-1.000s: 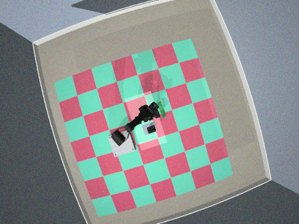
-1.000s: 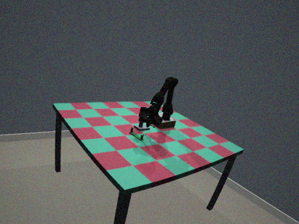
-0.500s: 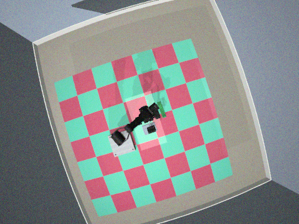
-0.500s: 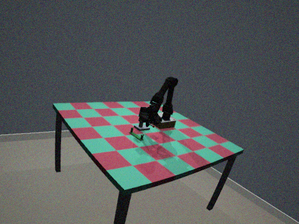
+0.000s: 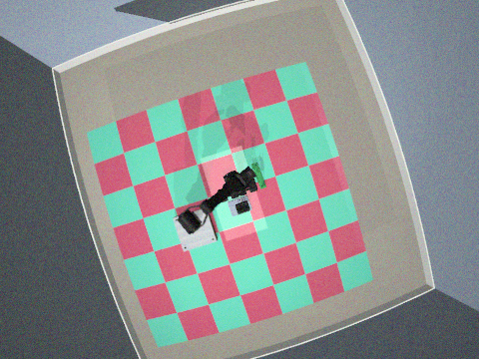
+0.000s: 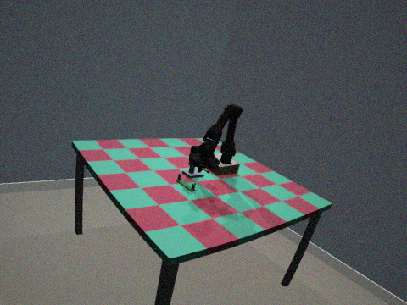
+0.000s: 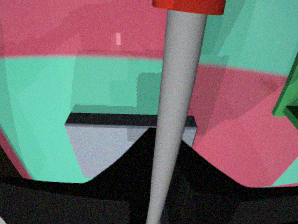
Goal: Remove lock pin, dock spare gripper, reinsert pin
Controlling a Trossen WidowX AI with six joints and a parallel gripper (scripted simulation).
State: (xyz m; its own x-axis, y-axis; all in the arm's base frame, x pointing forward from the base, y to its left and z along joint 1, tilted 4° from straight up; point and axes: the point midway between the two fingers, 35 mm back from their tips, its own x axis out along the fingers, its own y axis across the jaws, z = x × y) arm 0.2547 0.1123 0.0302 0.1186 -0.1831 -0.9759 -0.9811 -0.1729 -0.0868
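Right now the mount is 6 cm to the right of my gripper tip. From my gripper tip the other things lie so: spare gripper (8 cm above, 6 cm to the right, 1 cm ahead); then cradle (12 cm ahead, 7 cm to the left, 2 cm below).
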